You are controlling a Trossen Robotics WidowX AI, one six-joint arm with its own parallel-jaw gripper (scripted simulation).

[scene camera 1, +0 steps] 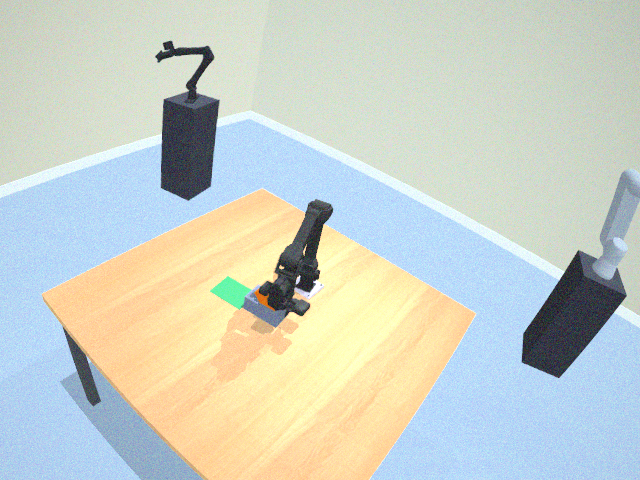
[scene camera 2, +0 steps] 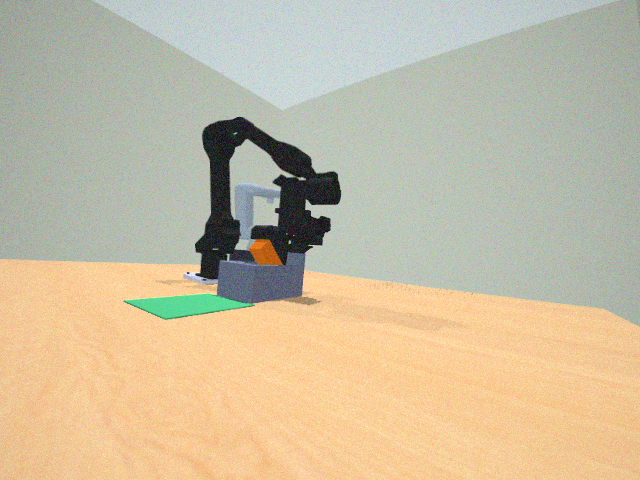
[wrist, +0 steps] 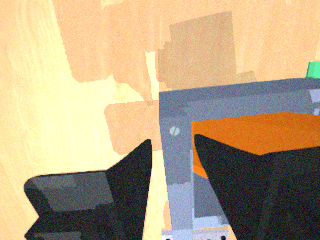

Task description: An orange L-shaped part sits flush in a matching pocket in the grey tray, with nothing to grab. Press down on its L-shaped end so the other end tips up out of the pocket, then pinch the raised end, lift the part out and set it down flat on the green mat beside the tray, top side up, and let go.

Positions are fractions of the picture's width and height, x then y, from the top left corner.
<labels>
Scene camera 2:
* my gripper: 0.45, 0.58
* green mat: 0.27, 0.64
</labels>
